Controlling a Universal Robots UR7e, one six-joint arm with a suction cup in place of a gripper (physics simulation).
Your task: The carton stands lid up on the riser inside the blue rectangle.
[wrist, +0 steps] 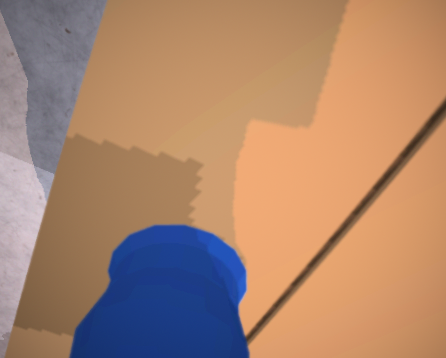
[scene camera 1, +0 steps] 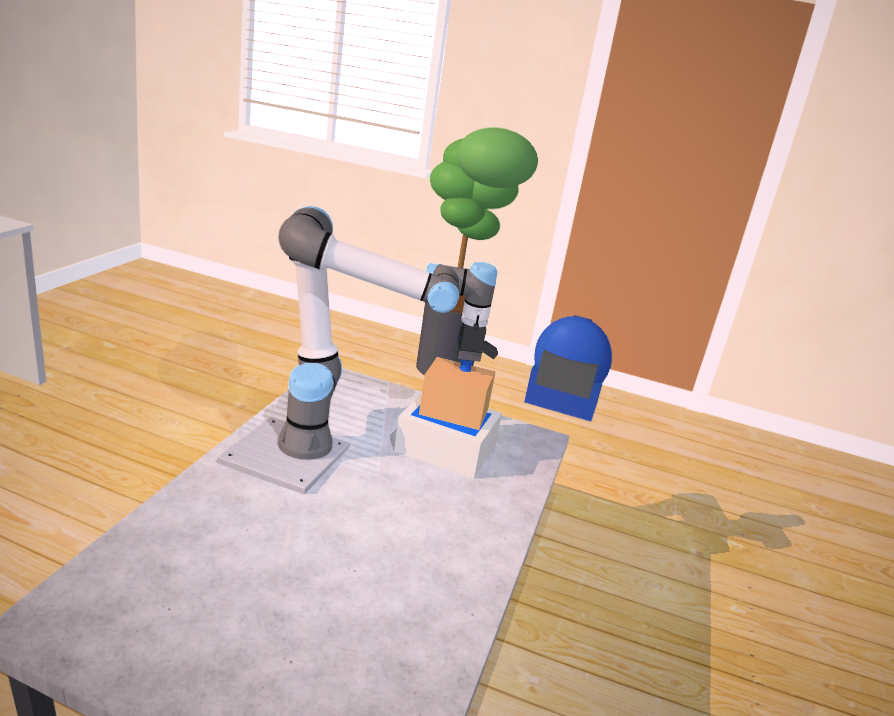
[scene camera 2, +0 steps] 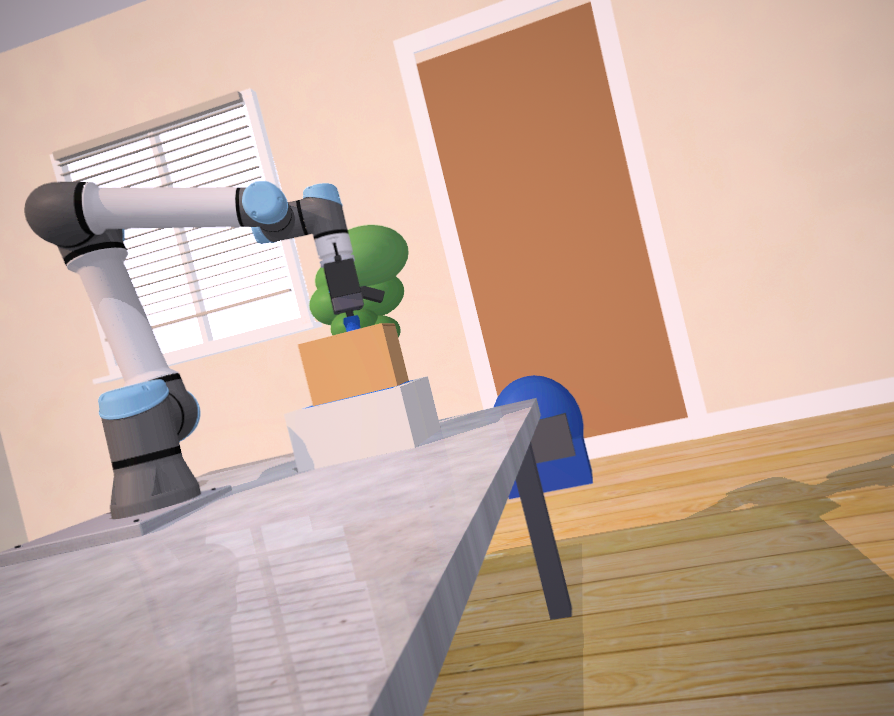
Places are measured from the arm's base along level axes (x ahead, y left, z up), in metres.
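Pixels of known places: end effector, tool point: (wrist: 177, 282) (scene camera 1: 465, 368); arm's base, origin of the base link: (scene camera 1: 305, 445) (scene camera 2: 157, 505).
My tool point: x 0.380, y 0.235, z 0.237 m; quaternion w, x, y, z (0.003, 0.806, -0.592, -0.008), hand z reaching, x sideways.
Note:
For each thing: its middle in the pictures, then the offset to it from my tool point. "*": a spot on its surface instead.
- brown carton, body centre: (wrist: 253, 203) (scene camera 2: 355, 363) (scene camera 1: 457, 392) dx -0.006, dy -0.028, dz -0.067 m
- white riser, body centre: (scene camera 2: 366, 421) (scene camera 1: 448, 431) dx -0.010, dy -0.046, dz -0.192 m
- blue rectangle, surface spot: (scene camera 1: 440, 422) * dx -0.029, dy -0.106, dz -0.132 m
The brown carton (scene camera 1: 454, 398) (scene camera 2: 352, 362) (wrist: 292, 89) stands upright on the white riser (scene camera 1: 444, 448) (scene camera 2: 359, 426), within the blue rectangle (scene camera 1: 440, 422) whose edge shows along the carton's base. Its lid seam (wrist: 328, 245) faces up in the wrist view. My suction cup (scene camera 1: 466, 367) (scene camera 2: 352, 323) (wrist: 175, 284) points down over the carton's top, at or just above the lid. Whether it touches I cannot tell. It holds nothing.
A potted plant (scene camera 1: 483, 178) (scene camera 2: 362, 277) with a dark pot (scene camera 1: 433, 344) stands just behind the riser. A blue arched object (scene camera 1: 568, 370) (scene camera 2: 551, 434) sits on the floor to the right. The arm's base (scene camera 1: 305, 426) is left of the riser. The table's edge (scene camera 2: 487, 512) runs near the riser.

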